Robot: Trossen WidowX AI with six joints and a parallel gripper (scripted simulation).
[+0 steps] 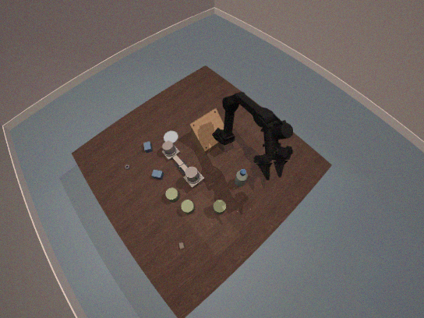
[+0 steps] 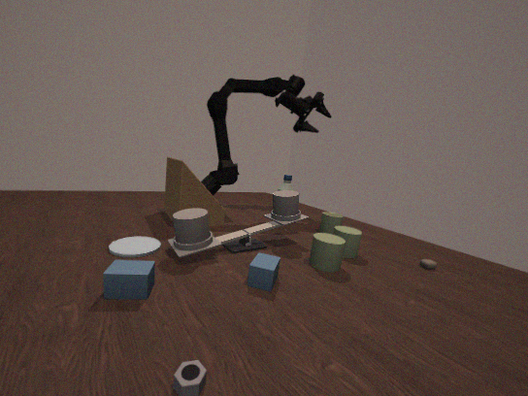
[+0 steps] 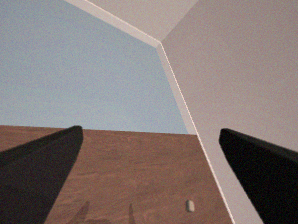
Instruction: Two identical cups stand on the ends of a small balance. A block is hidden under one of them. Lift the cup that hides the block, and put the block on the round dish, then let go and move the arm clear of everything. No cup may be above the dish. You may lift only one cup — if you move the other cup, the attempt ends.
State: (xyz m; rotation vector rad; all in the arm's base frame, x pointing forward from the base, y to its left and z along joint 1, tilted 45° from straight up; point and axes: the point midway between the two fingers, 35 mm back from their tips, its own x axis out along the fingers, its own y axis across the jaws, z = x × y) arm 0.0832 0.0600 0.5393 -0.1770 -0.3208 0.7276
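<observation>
Right now my gripper tip is 100 mm short of the grey cup, 640 mm to the left of it and 330 mm above it. The rest, counted from my gripper tip: bottle (30 mm behind, 150 mm to the right, 280 mm below); small stone (470 mm ahead, 160 mm to the right, 380 mm below); grey block (100 mm ahead, 620 mm to the right, 350 mm below).
</observation>
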